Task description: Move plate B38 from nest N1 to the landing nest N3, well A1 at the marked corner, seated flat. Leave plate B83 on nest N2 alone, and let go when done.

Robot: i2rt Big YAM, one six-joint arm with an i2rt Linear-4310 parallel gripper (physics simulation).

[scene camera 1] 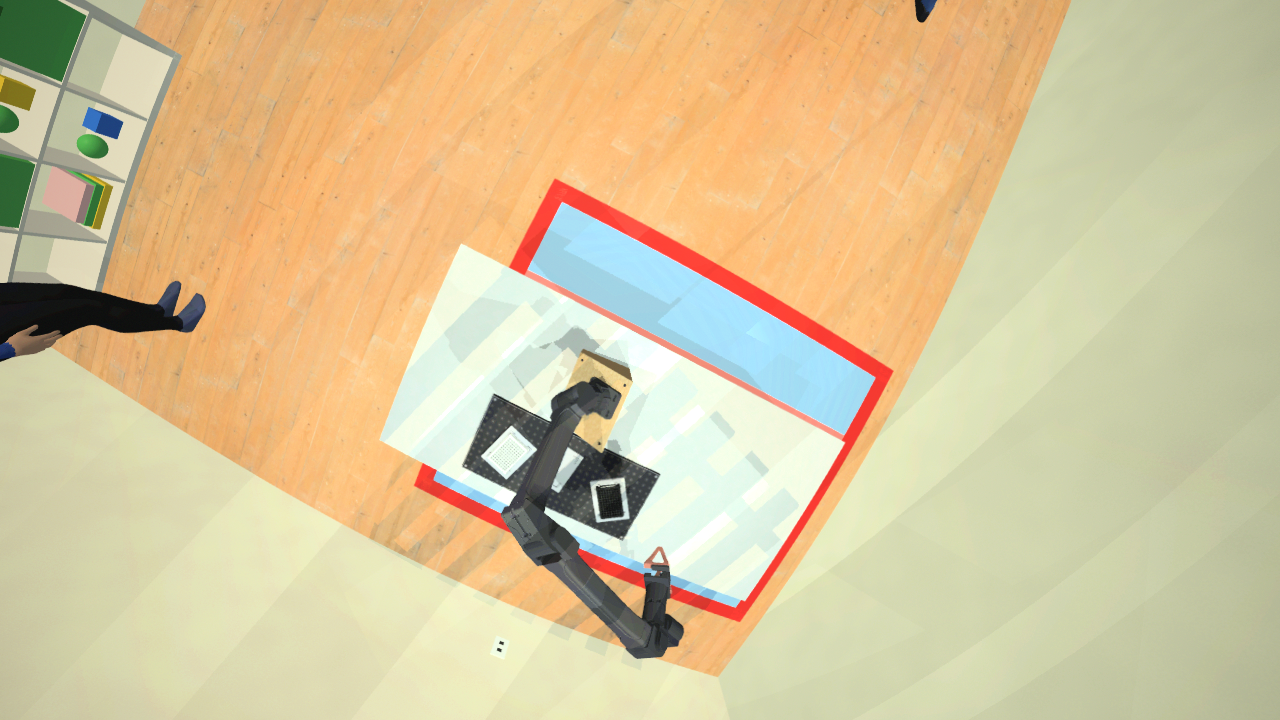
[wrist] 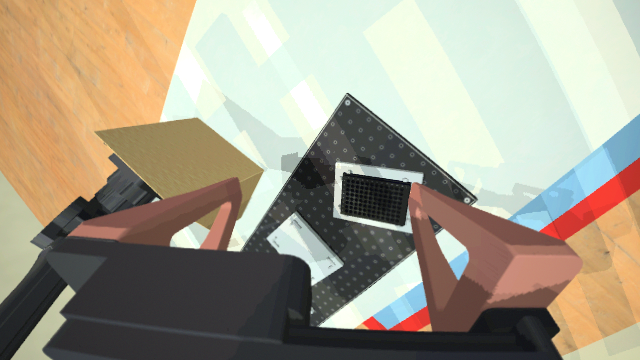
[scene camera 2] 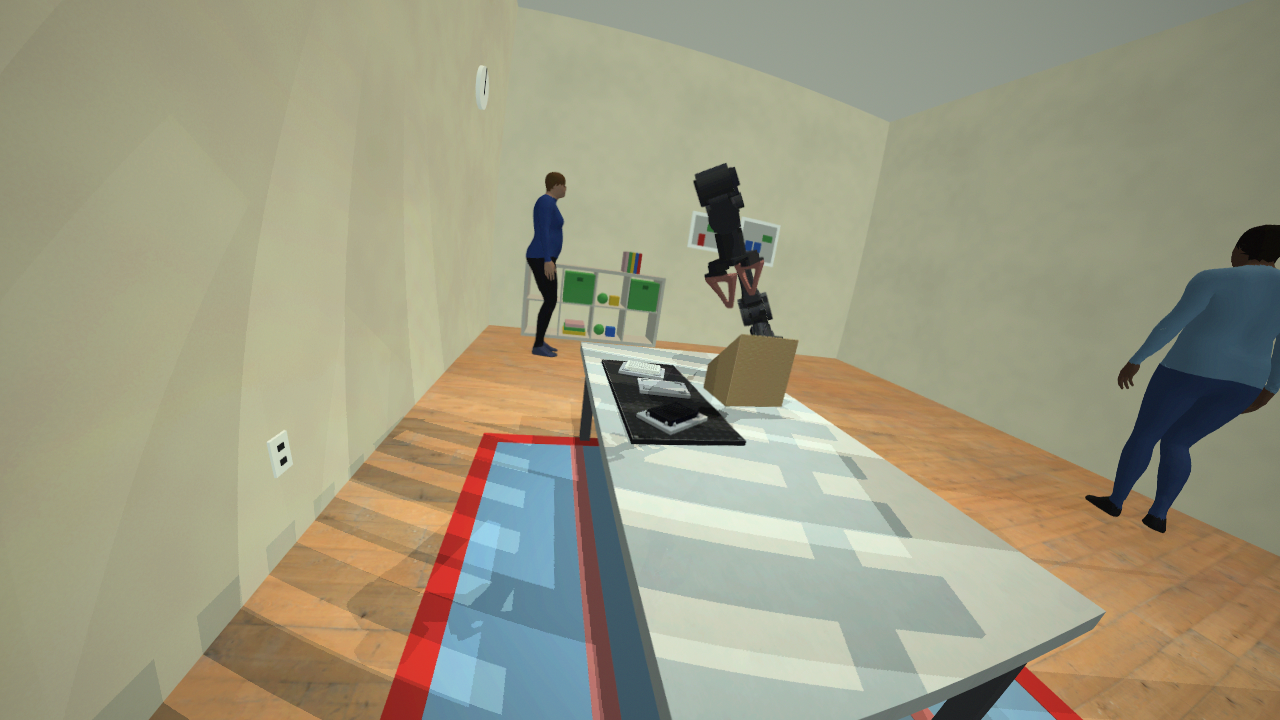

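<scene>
A black well plate lies in a white nest at one end of the black perforated board. A white well plate lies in the nest at the board's other end; it does not show in the wrist view. The middle nest shows no plate; the arm partly covers it in scene camera 1. I cannot read plate or nest labels. My gripper is open and empty, high above the table, beyond the black plate's end of the board in scene camera 1.
The arm's base is fixed to a wooden wedge block beside the board. The arm's links reach over the board's middle. One person stands beyond the table's far end, another to the right of the table.
</scene>
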